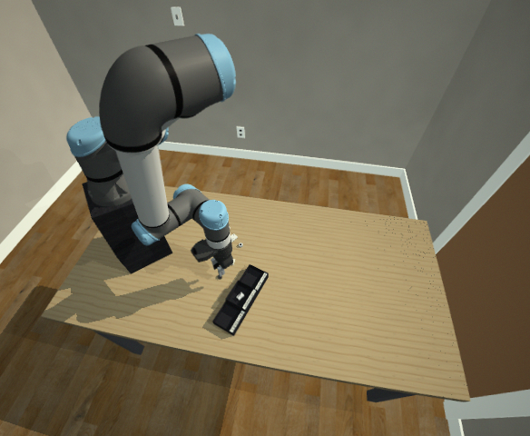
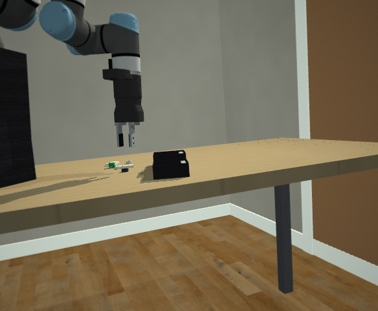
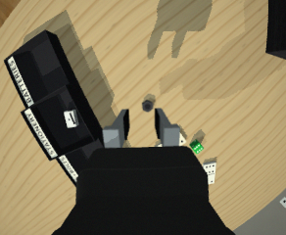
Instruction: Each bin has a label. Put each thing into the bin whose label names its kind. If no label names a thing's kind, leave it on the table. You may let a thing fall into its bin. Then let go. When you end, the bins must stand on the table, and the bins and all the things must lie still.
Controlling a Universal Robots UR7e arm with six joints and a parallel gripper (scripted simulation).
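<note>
Now: the black piece 10 mm behind my hand, 10 mm to the left of it and 80 mm below it. From my hand the other things lie so: metal nut: 60 mm ahead, 160 mm to the left, 80 mm below; cream plate: 10 mm ahead, 80 mm to the left, 80 mm below; green die: 10 mm behind, 120 mm to the left, 80 mm below.
</note>
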